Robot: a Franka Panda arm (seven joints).
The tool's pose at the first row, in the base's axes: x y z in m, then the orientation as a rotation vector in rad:
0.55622, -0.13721, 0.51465, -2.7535, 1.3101, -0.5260
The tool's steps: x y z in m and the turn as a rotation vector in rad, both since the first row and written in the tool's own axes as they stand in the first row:
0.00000, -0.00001, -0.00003, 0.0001, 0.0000, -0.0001
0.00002, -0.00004, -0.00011, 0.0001, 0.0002, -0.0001
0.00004, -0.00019, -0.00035, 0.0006, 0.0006, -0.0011
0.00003, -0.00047, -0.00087, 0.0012, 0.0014, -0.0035
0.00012, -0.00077, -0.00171, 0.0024, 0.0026, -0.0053
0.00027, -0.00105, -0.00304, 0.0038, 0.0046, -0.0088
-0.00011, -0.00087, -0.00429, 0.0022, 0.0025, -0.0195
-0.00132, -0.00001, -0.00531, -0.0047, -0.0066, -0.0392
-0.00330, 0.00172, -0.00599, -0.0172, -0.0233, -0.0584
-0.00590, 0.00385, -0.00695, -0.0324, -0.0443, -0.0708
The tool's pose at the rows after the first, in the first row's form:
0.55622, -0.13720, 0.51468, -2.7535, 1.3099, -0.5261
0.55623, -0.13719, 0.51477, -2.7535, 1.3099, -0.5263
0.55627, -0.13708, 0.51503, -2.7540, 1.3084, -0.5272
0.55631, -0.13684, 0.51556, -2.7555, 1.3051, -0.5289
0.55631, -0.13663, 0.51644, -2.7561, 1.3022, -0.5313
0.55618, -0.13643, 0.51778, -2.7579, 1.2972, -0.5351
0.55542, -0.13613, 0.51882, -2.7675, 1.2837, -0.5320
0.55374, -0.13566, 0.51928, -2.7875, 1.2600, -0.5165
0.55108, -0.13519, 0.51904, -2.8105, 1.2386, -0.4869
0.54767, -0.13448, 0.51881, -2.8295, 1.2267, -0.4490

